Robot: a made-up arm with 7 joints. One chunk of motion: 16 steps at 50 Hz.
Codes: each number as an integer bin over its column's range. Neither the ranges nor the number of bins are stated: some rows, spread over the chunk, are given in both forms.
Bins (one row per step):
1: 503 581 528 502 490 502
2: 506 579 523 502 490 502
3: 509 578 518 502 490 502
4: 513 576 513 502 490 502
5: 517 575 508 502 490 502
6: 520 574 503 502 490 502
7: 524 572 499 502 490 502
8: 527 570 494 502 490 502
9: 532 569 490 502 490 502
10: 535 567 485 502 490 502
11: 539 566 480 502 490 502
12: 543 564 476 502 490 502
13: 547 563 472 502 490 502
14: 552 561 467 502 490 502
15: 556 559 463 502 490 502
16: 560 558 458 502 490 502
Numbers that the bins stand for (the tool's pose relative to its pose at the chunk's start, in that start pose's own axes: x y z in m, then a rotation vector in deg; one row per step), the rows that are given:
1: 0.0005 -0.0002 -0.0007 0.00 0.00 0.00
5: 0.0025 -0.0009 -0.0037 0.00 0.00 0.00
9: 0.0046 -0.0017 -0.0064 0.00 0.00 0.00
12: 0.0061 -0.0023 -0.0085 0.00 0.00 0.00
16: 0.0085 -0.0030 -0.0112 0.00 0.00 0.00
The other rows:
2: 0.0009 -0.0005 -0.0015 0.00 0.00 0.00
3: 0.0013 -0.0006 -0.0022 0.00 0.00 0.00
4: 0.0019 -0.0008 -0.0030 0.00 0.00 0.00
6: 0.0029 -0.0011 -0.0045 0.00 0.00 0.00
7: 0.0034 -0.0013 -0.0051 0.00 0.00 0.00
8: 0.0039 -0.0015 -0.0058 0.00 0.00 0.00
10: 0.0050 -0.0019 -0.0072 0.00 0.00 0.00
11: 0.0055 -0.0020 -0.0079 0.00 0.00 0.00
13: 0.0067 -0.0024 -0.0091 0.00 0.00 0.00
14: 0.0074 -0.0026 -0.0099 0.00 0.00 0.00
15: 0.0079 -0.0029 -0.0105 0.00 0.00 0.00

